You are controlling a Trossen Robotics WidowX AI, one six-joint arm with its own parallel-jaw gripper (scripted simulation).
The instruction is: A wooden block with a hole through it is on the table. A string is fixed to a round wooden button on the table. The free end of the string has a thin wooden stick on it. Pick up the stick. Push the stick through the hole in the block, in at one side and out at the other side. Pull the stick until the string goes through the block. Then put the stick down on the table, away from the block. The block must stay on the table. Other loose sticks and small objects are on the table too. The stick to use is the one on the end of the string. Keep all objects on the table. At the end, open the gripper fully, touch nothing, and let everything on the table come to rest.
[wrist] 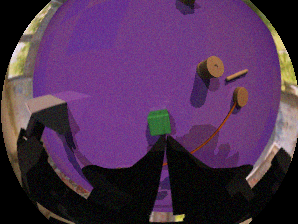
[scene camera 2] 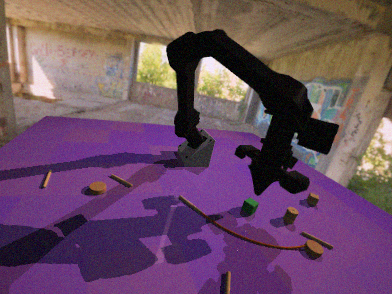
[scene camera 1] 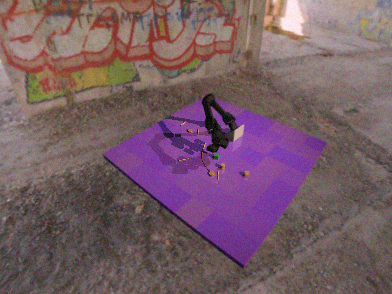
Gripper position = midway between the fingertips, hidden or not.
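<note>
The gripper [scene camera 2: 257, 194], which can also be seen in the wrist view [wrist: 165, 138], holds nothing and is shut.
</note>
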